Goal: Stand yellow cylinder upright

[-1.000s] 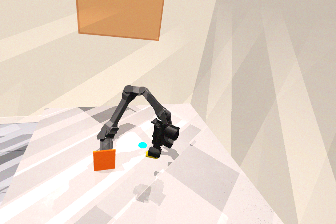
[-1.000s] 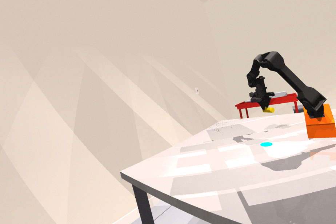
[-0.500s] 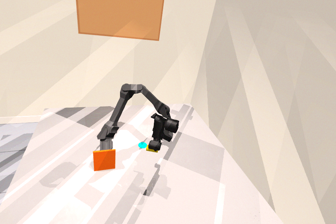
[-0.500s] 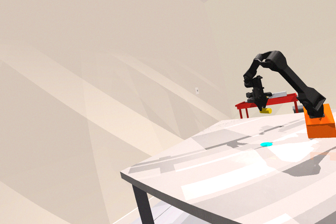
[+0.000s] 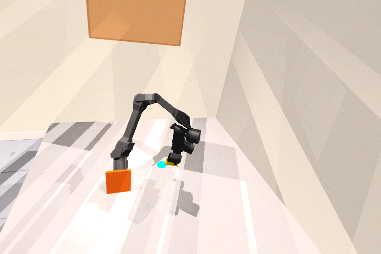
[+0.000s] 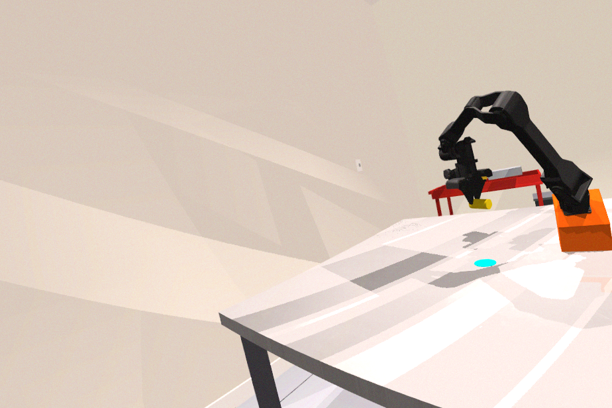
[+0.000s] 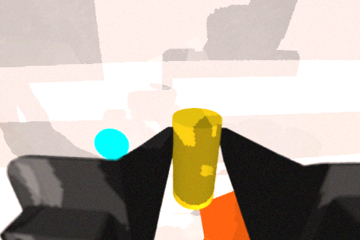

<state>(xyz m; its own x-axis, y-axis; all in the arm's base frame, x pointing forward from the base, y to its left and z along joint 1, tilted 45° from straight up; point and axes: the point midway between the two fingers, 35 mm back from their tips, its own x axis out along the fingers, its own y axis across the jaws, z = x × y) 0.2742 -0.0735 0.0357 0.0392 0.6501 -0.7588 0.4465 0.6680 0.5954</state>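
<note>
Right now my gripper tip is 15 cm to the right of the cyan circle, 15 cm above it and 3 cm past it. Round my gripper tip: yellow cylinder 2 cm behind, 1 cm to the left.
</note>
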